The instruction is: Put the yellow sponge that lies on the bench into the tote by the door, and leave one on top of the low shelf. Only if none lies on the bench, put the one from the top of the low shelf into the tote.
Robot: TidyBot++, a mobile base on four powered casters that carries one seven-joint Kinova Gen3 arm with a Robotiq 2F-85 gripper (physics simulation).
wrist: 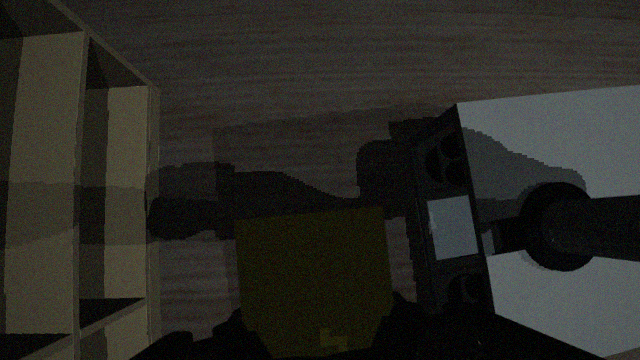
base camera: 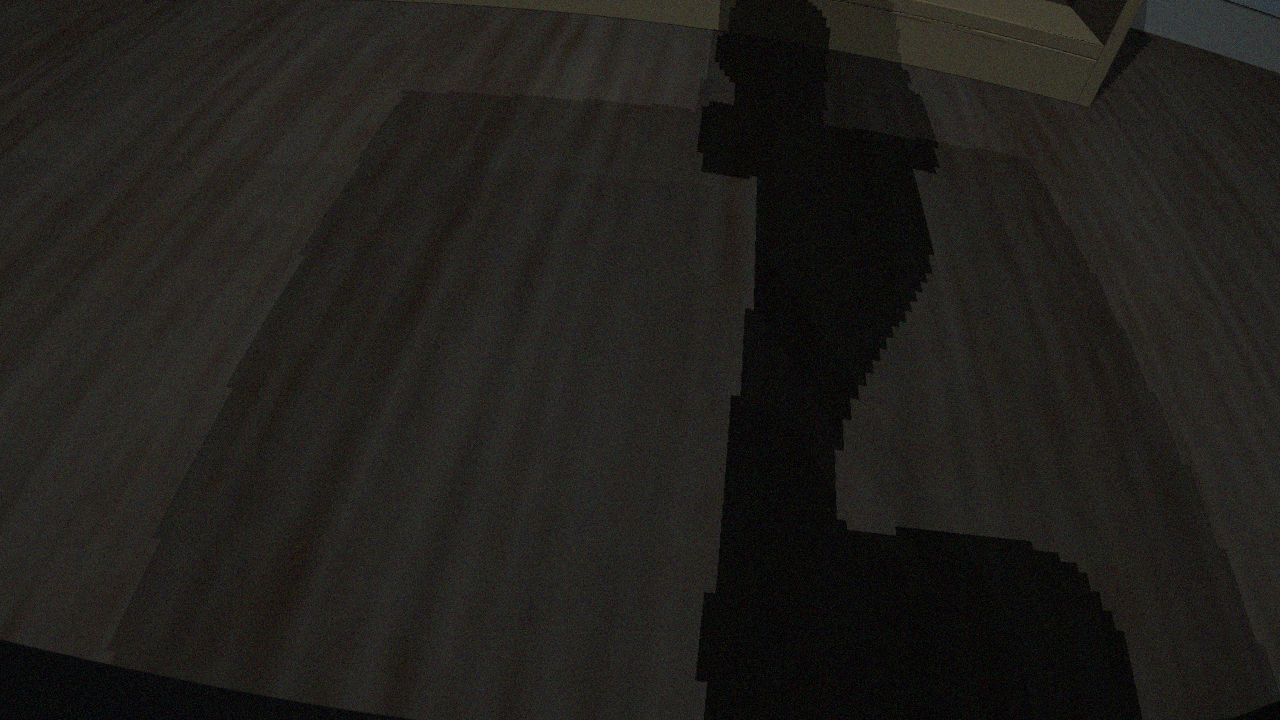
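Where they show: gripper, fingertip midpoint: [wrist: 317,308]; arm's base, link origin: [wrist: 563,226].
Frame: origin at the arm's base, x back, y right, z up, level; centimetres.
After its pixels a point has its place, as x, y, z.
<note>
My gripper [wrist: 317,308] {-45.1, 3.5, 33.8} is shut on a yellow sponge [wrist: 312,270] {-45.1, 6.2, 37.8}, which shows large and dark at the bottom of the wrist view, held above the wood floor. The black fingers show at its left and right sides. Neither the gripper nor the sponge shows in the base camera view. A pale wooden shelf unit [base camera: 1002,67] {-85.6, 40.4, -37.3} [wrist: 154,125] {-85.5, 40.8, -36.3} stands at the top of the base camera view and at the left of the wrist view, apart from the sponge. The tote does not show in either view, and I cannot make out a bench.
My own base, with its white top [wrist: 550,300] and black front, is at the right of the wrist view. The shelf unit's right end shows at the top right of the base camera view, near a blue-grey wall [base camera: 1208,26] {-118.3, 91.9, -35.7}. The arm's shadow crosses the wood floor [base camera: 537,358] {-38.8, -5.4, -39.6}.
</note>
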